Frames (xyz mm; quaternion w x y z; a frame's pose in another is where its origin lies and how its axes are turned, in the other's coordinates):
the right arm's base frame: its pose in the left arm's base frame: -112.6 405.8 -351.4 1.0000 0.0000 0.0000 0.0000
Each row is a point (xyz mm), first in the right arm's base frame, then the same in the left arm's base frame.
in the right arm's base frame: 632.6 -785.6 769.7
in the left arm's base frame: 520.0 -379.8 418.3
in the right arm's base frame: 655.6 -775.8 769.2
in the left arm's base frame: 543.0 -370.0 417.8
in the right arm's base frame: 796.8 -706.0 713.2
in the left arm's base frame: 684.2 -300.2 361.8
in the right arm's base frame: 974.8 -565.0 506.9
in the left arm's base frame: 862.2 -159.2 155.5
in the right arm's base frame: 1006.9 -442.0 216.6
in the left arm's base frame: 894.3 -36.2 -134.8
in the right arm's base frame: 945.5 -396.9 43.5
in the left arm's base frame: 832.9 8.9 -307.9
